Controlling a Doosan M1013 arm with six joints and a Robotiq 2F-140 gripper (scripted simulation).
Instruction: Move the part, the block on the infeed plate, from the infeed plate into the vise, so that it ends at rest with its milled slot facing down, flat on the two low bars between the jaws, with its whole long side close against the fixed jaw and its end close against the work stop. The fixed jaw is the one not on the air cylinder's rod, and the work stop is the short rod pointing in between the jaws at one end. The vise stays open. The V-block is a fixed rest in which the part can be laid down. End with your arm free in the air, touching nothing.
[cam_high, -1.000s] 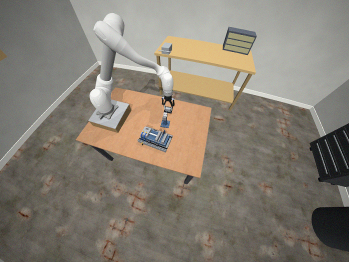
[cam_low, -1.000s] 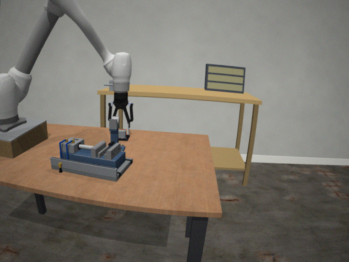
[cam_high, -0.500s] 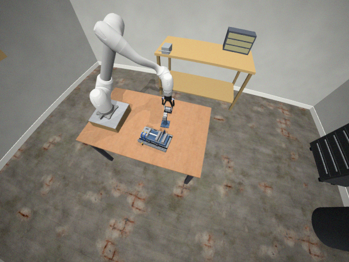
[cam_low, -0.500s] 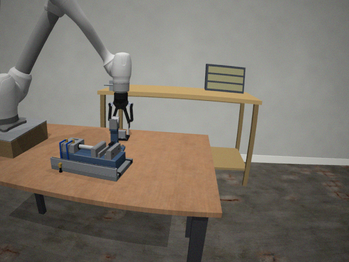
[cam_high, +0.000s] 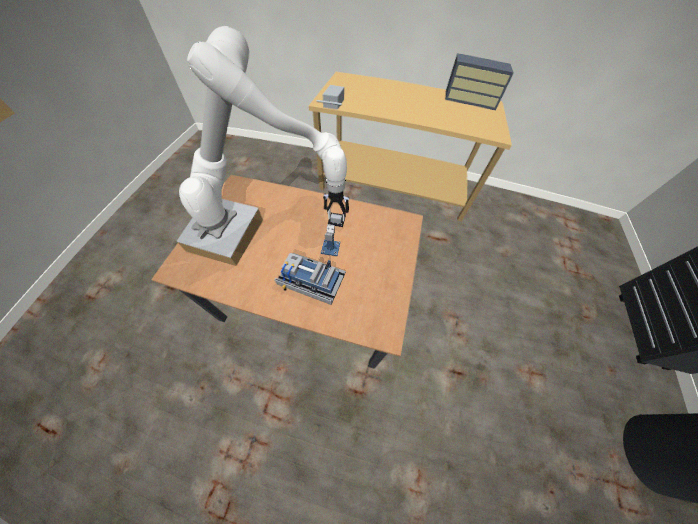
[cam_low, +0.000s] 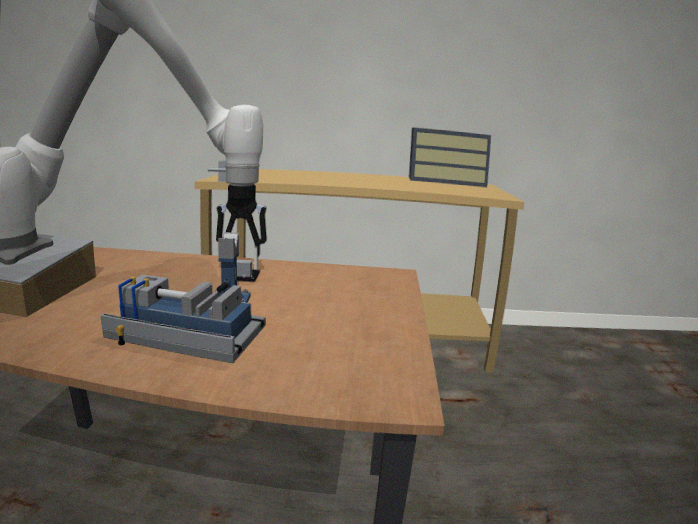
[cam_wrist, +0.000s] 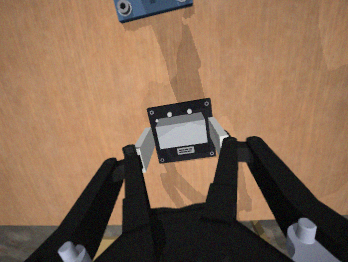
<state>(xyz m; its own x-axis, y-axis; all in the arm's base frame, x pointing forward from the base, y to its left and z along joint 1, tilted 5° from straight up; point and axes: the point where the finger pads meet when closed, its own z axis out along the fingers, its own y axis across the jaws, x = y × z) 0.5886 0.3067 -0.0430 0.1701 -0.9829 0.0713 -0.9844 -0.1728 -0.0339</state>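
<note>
My hand is 3 cm above the part. The rest, counted from my hand: V-block base (4 cm ahead, 19 cm to the right, 5 cm below); black infeed plate (1 cm to the left, 5 cm below); V-block post (4 cm ahead, 19 cm to the right).
</note>
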